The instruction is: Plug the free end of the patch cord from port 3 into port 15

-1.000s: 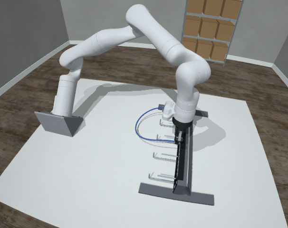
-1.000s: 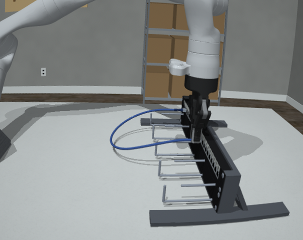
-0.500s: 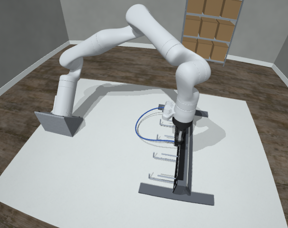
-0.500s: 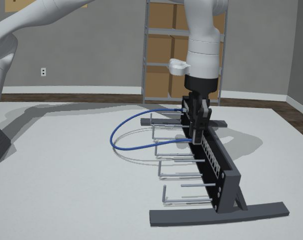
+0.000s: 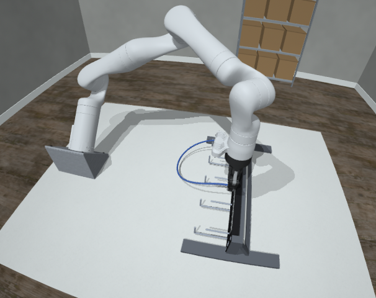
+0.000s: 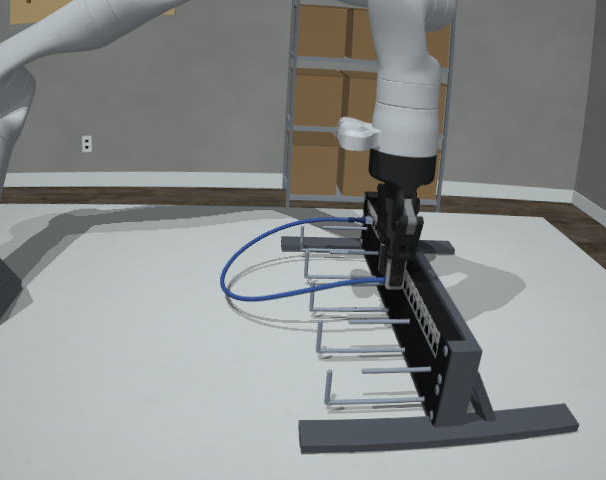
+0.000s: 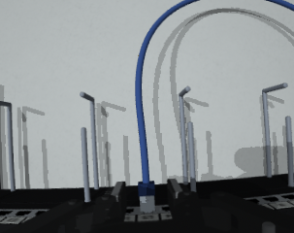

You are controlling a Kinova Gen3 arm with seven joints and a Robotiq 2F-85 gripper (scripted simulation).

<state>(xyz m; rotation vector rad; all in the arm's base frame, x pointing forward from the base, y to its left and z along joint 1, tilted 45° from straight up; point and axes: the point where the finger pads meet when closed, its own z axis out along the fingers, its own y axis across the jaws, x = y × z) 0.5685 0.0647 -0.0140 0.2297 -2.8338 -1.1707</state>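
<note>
My hand is 1 cm short of the plug and 1 cm above it.
</note>
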